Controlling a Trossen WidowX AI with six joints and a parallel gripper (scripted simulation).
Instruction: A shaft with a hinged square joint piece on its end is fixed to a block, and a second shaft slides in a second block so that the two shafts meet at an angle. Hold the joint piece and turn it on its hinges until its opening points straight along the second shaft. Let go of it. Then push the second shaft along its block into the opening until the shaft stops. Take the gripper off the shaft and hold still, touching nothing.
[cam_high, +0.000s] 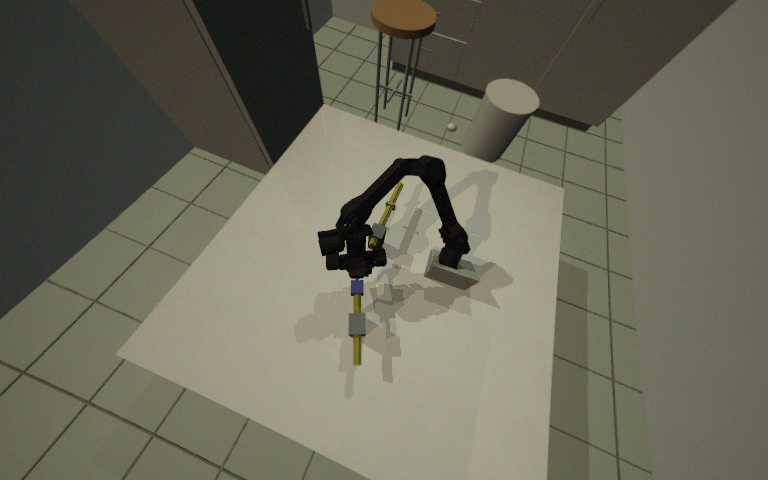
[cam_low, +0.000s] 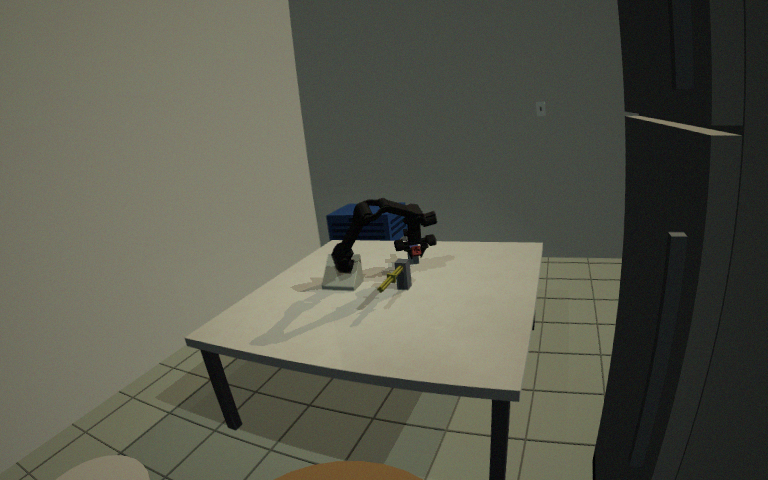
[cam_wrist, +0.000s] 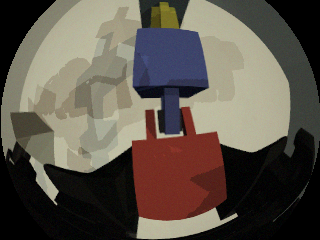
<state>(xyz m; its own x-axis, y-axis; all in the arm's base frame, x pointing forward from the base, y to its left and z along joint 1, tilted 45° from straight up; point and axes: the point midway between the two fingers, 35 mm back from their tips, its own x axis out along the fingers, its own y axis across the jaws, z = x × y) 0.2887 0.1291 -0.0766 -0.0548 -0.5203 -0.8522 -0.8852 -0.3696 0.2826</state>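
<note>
The red square joint piece is 40 mm above my gripper tip and 10 mm to the right of it.
</note>
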